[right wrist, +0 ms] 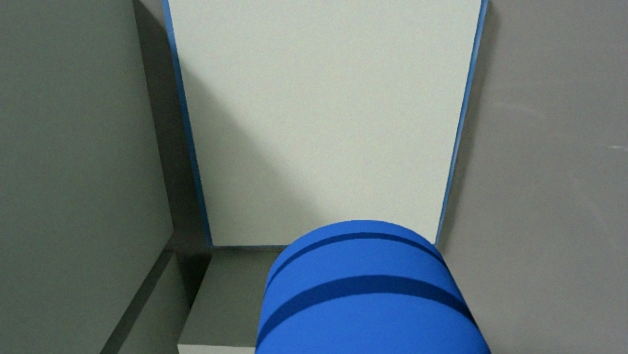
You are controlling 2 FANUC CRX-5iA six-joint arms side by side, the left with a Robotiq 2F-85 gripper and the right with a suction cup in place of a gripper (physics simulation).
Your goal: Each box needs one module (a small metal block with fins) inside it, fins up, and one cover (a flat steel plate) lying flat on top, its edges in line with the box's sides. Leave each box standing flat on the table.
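A pale flat cover [320, 110] with thin blue edging along its sides lies level in the centre of the right wrist view, running out of the top of the view. A diagonal shadow crosses its left part. My right suction cup [360, 227], blue with darker bands, is above the cover's near end and holds nothing that I can see; its underside is hidden. The shaded outer wall of a box [70, 115] stands to the left of the cover, with a narrow gap between them. No module shows in this view. My left gripper is not in view.
A grey-green block [230, 300] with a lighter lower edge stands just beyond the cover's near edge, partly behind the suction cup. Another shaded surface [157, 312] is at the lower left, beside the box wall. The grey table top [555, 175] shows on the right.
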